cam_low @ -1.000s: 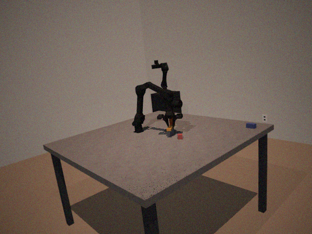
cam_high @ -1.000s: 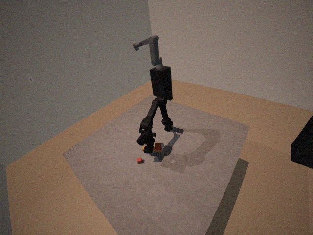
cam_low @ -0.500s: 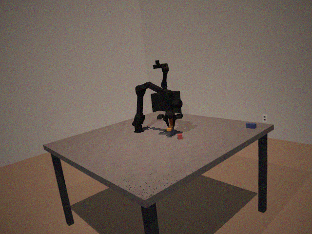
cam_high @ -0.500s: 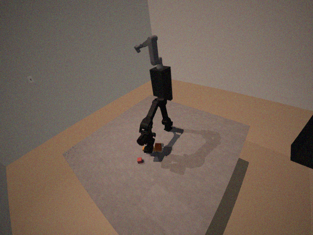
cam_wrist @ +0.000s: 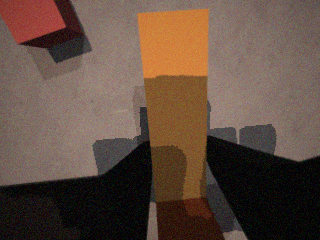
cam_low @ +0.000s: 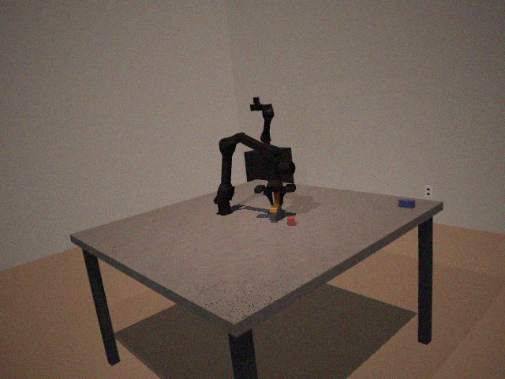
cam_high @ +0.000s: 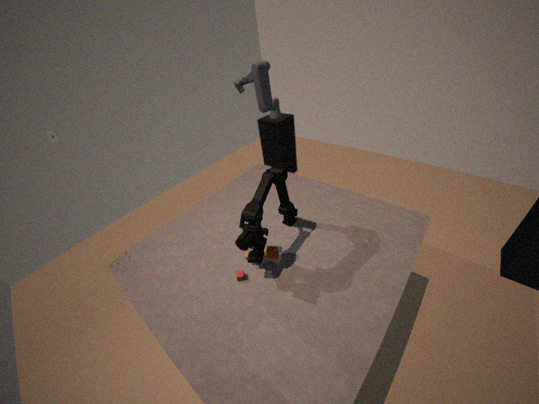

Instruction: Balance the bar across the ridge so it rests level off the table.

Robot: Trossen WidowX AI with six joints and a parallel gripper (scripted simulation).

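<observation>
Right now my gripper tip is 12 cm short of the red cube, 4 cm above it and 3 cm to the left of it. Round my gripper tip: blue block 43 cm to the left, 43 cm ahead, 4 cm below.
</observation>
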